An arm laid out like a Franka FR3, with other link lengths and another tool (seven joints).
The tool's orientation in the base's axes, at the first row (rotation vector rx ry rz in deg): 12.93 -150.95 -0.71
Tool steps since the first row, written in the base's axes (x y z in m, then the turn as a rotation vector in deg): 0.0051 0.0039 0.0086 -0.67 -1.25 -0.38; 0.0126 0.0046 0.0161 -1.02 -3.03 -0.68; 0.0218 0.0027 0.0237 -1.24 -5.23 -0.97; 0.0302 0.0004 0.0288 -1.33 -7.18 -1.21; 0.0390 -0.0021 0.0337 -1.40 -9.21 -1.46; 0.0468 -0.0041 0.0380 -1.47 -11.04 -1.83; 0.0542 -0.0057 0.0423 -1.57 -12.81 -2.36
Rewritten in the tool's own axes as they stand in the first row. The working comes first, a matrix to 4 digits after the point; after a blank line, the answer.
The tool's axes in the first row as the columns of a matrix, in the base's axes (used below as rounded here):
-0.8652 -0.1575 -0.4761
-0.1620 0.9863 -0.0319
0.4746 0.0495 -0.8788

-0.0010 0.0035 -0.0101 0.60 -1.15 0.69; -0.0040 0.0033 -0.0203 1.05 -2.86 1.18; -0.0081 0.0004 -0.0313 1.46 -5.01 1.61; -0.0125 -0.0029 -0.0397 1.74 -6.93 1.93; -0.0174 -0.0065 -0.0481 2.01 -8.94 2.24; -0.0218 -0.0095 -0.0555 2.19 -10.75 2.66; -0.0259 -0.0121 -0.0628 2.31 -12.50 3.23
